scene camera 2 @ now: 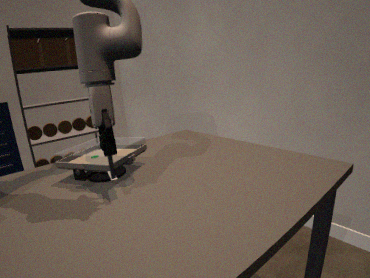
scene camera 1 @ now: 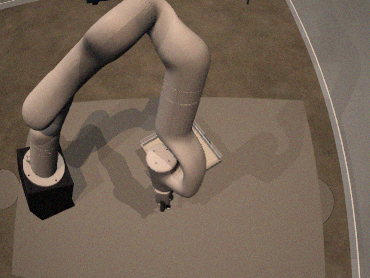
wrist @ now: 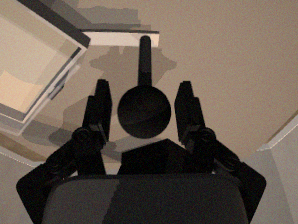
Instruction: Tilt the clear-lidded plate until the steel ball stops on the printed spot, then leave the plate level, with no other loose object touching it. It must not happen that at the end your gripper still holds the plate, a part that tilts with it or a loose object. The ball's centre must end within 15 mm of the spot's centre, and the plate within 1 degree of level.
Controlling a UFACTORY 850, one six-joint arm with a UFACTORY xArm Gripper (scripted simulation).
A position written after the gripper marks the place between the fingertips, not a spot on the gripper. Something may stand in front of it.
In view: the gripper (scene camera 2: pixel 108 151).
The gripper is seen too in the wrist view (wrist: pixel 144 91).
